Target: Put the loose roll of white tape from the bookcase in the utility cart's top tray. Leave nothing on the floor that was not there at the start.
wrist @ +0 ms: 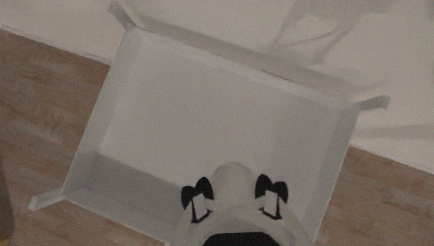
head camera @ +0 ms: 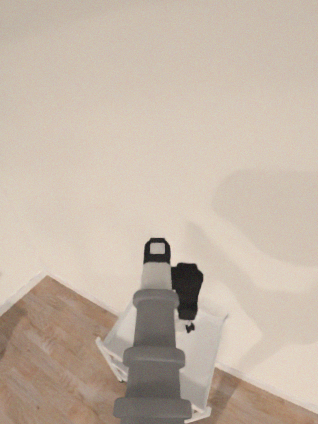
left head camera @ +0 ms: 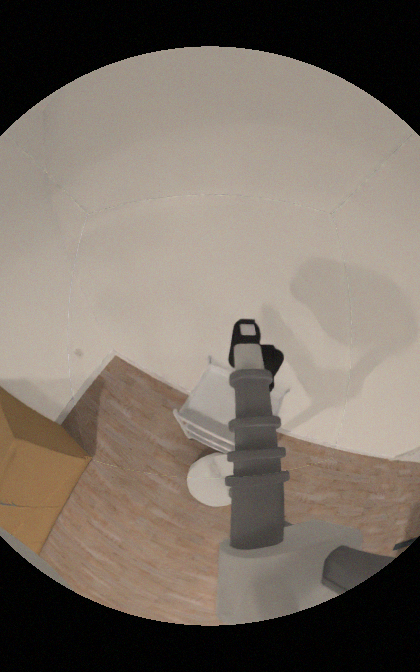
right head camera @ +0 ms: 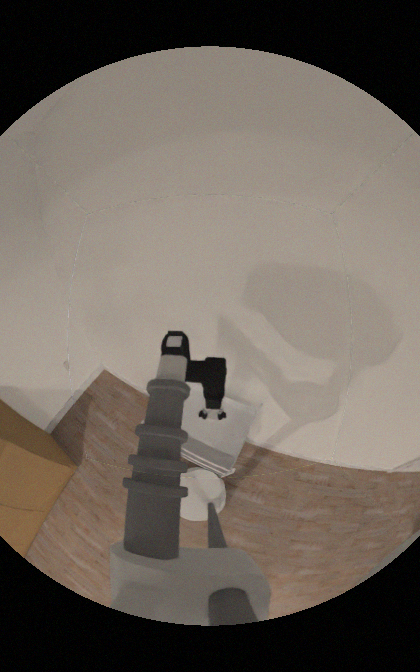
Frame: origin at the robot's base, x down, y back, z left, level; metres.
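Where they show: gripper, between the fingertips: (wrist: 233,189) (head camera: 179,329).
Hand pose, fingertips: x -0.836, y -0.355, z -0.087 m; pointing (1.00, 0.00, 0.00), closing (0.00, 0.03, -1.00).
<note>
After its pixels a point has its place.
My gripper (wrist: 233,189) @(x -0.836, y -0.355, z -0.087 m) (right head camera: 213,414) is shut on the roll of white tape (wrist: 233,181) @(x -0.861, y -0.369, z -0.087 m), which shows as a pale rounded shape between the two black fingertips in the wrist view. The white utility cart's top tray (wrist: 200,100) @(x -0.635, y -0.491, z -0.037 m) (head camera: 202,345) @(x -0.635, y -0.363, z -0.210 m) (left head camera: 212,395) (right head camera: 222,434) lies below the gripper, with raised walls and corner posts. In the wrist view the roll overlaps the tray's near part. Its exact height above the tray is hard to judge. The telescoping arm hides part of the tray in the head views. The lower shelves are mostly hidden.
The wall (head camera: 150,125) @(x -1.452, y -0.648, z 0.031 m) (left head camera: 200,260) rises directly behind the cart. A tan box-like piece of furniture (left head camera: 45,480) (right head camera: 35,492) stands at the left. A white round disc (left head camera: 207,480) (right head camera: 200,500), apparently part of the robot, shows in front of the cart. The floor (head camera: 55,360) @(x 0.028, y -0.423, z 0.714 m) is wooden.
</note>
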